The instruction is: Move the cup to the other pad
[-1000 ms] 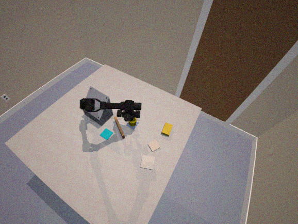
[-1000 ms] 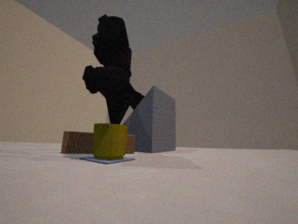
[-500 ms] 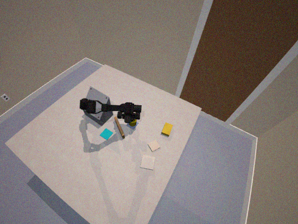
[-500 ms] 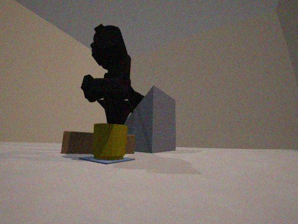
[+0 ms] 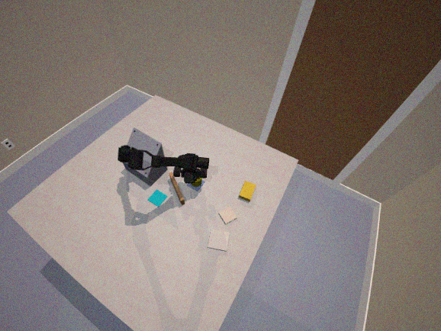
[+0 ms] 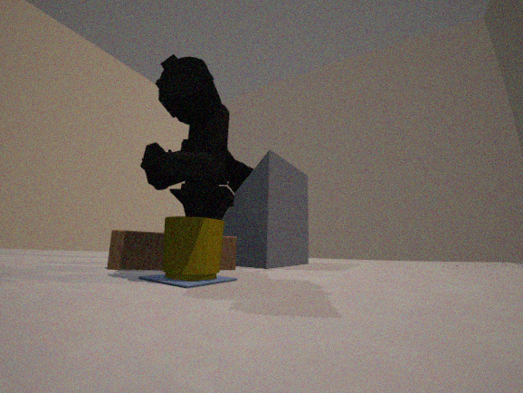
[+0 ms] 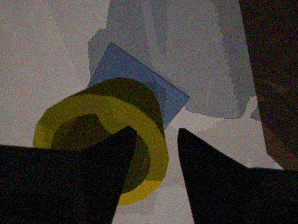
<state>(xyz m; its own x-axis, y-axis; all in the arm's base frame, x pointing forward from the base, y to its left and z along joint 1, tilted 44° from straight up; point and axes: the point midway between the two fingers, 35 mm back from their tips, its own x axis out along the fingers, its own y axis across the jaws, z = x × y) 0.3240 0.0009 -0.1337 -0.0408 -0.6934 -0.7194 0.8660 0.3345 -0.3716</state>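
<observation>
The blue pad lies 4 cm below my gripper tip, 3 cm ahead of it and 1 cm to the left of it. The rest, counted from my gripper tip: wooden bar (9 cm to the right, 4 cm behind, 2 cm below); then yellow cup (2 cm ahead, 1 cm to the left).
</observation>
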